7 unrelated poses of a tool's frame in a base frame.
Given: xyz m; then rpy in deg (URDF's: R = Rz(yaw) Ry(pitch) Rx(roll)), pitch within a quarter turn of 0, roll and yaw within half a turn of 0.
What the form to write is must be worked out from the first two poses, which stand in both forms.
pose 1, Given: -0.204, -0.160, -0.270, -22.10, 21.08, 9.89
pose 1, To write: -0.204, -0.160, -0.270, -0.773, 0.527, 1.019
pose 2, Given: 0.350, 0.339, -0.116, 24.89, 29.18, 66.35
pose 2, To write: 0.350, 0.339, -0.116, 0.646, 0.657, 0.397
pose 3, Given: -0.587, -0.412, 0.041, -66.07, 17.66, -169.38
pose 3, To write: -0.587, -0.412, 0.041, -1.236, 1.174, -1.519
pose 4, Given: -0.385, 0.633, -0.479, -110.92, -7.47, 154.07
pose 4, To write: -0.385, 0.633, -0.479, -1.710, 1.933, -2.073
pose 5, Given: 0.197, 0.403, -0.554, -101.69, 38.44, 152.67
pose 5, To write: 0.197, 0.403, -0.554, -0.890, 1.730, -1.920
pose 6, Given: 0.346, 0.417, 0.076, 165.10, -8.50, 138.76
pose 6, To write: 0.346, 0.417, 0.076, 2.097, 2.843, 1.358
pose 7, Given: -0.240, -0.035, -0.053, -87.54, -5.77, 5.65
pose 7, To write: -0.240, -0.035, -0.053, -1.672, 1.528, 1.674
